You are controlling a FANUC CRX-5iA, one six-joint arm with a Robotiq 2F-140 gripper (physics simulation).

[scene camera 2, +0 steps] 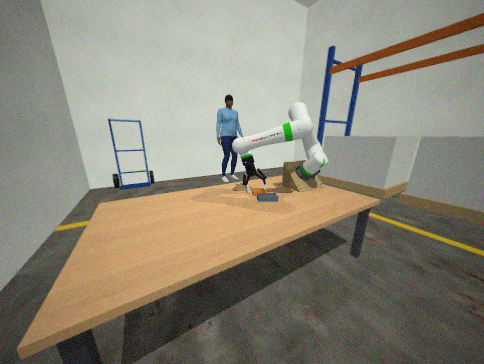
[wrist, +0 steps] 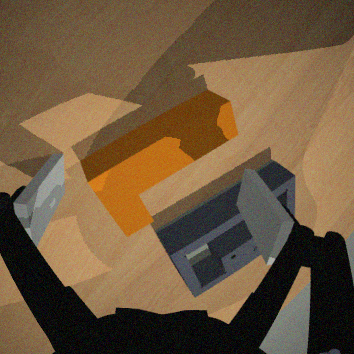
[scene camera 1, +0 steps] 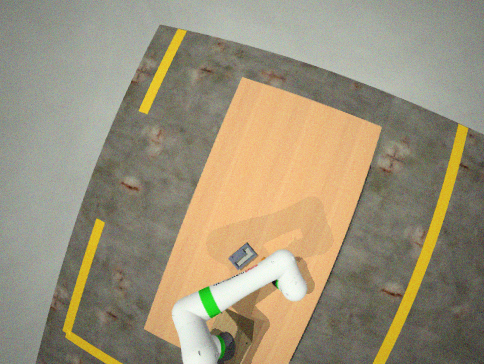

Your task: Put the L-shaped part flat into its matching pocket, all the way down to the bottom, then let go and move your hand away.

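Seen in the pictures: gripper, fingertip midpoint: [scene camera 2: 257, 191] [wrist: 153, 180]; arm's base at its link origin: [scene camera 2: 302, 173] [scene camera 1: 226, 345].
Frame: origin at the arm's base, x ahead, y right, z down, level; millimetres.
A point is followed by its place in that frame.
Observation:
The orange L-shaped part [scene camera 2: 258, 192] @(z 104, x 476, y -46 mm) [wrist: 142, 170] @(z 89, x 483, y -26 mm) lies flat on the table beside the grey-blue pocket block [scene camera 1: 235, 260] @(z 82, x 436, y -194 mm) [scene camera 2: 267, 198] @(z 92, x 496, y -209 mm) [wrist: 182, 271] @(z 83, x 532, y -134 mm), outside the pocket. In the wrist view its long arm runs along the block's near-parallel upper side, with a gap between them. The block's L-shaped pocket [scene camera 1: 248, 253] @(z 114, x 501, y -148 mm) is empty, with a pale floor in the scene camera 1 view. My gripper [scene camera 2: 256, 189] @(z 92, x 484, y -41 mm) [wrist: 153, 180] @(z 92, x 484, y -41 mm) is wide open and empty, low over the table. In the wrist view one finger is left of the part; the other hides part of the block. The arm hides the gripper in the scene camera 1 view.
The white arm [scene camera 1: 245, 282] @(z -347, x 507, y -125 mm) [scene camera 2: 267, 139] @(z -304, x 495, y -171 mm) reaches over the wooden table [scene camera 1: 280, 150] @(z 119, x 1119, y -274 mm) [scene camera 2: 165, 240] @(z 119, x 1144, y -415 mm) from its wooden base [scene camera 2: 292, 175] @(z 4, x 129, y -16 mm). A person [scene camera 2: 228, 122] stands behind the table. A blue hand truck [scene camera 2: 131, 150] and a rack [scene camera 2: 326, 92] stand further back.

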